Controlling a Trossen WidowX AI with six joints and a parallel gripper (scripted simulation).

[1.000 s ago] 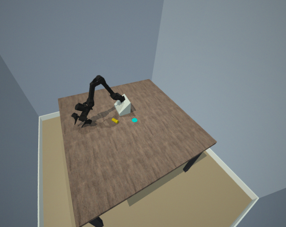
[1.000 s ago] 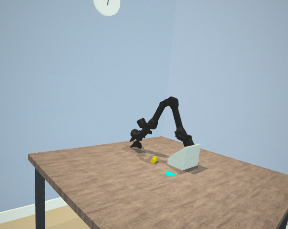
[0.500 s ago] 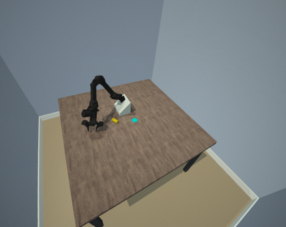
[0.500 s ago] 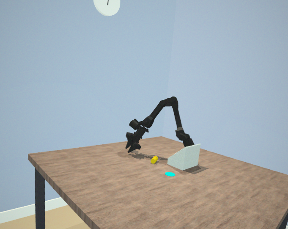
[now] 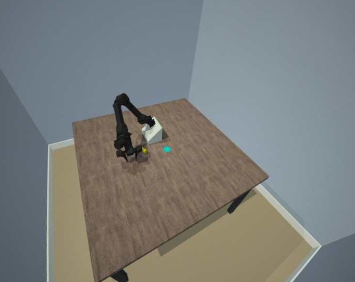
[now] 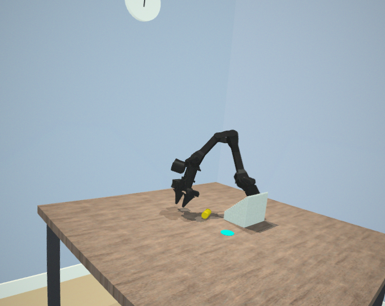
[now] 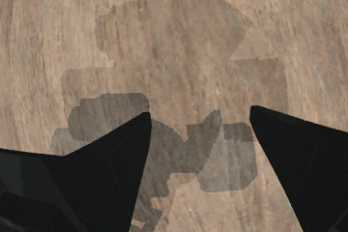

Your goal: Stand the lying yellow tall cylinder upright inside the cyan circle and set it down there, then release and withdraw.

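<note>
Right now my gripper tip is 100 mm past the yellow tall cylinder, 110 mm to the right of it and 20 mm above it. From my gripper tip the other things lie so: cyan circle (60 mm behind, 310 mm to the left, 30 mm below).
</note>
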